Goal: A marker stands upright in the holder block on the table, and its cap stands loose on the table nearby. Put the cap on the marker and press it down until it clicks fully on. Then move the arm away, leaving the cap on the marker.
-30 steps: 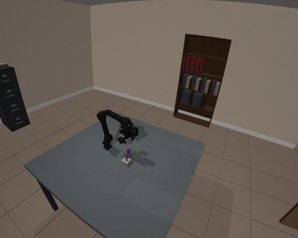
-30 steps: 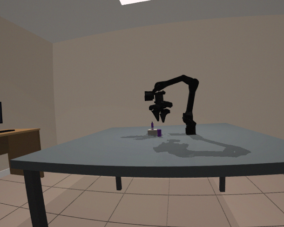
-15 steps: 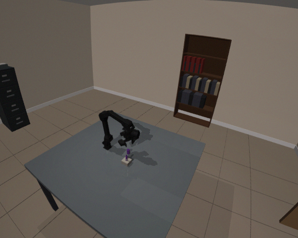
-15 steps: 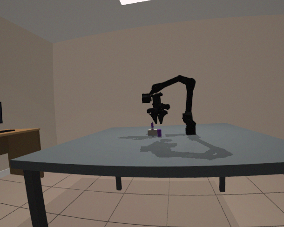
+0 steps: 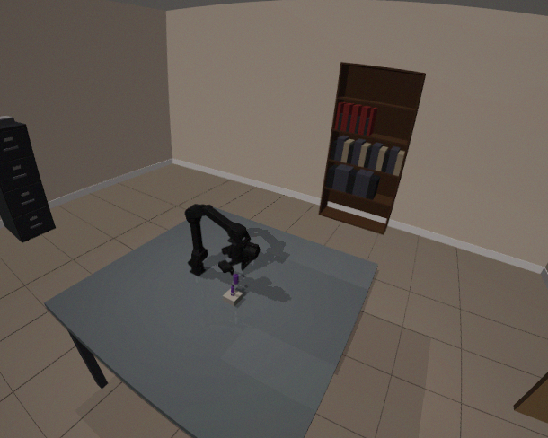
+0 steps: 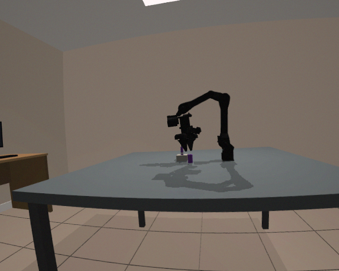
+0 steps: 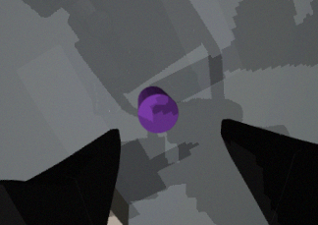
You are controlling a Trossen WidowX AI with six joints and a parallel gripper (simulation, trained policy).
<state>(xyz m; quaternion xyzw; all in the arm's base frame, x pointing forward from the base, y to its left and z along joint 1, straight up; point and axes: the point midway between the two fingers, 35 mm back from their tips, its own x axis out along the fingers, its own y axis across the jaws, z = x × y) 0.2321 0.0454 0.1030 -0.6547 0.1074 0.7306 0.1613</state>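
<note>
Now: the purple cap 1 cm behind my gripper tip and 4 cm below it. From my gripper tip the other things lie so: pale holder block 5 cm ahead, 11 cm to the right, 5 cm below.
</note>
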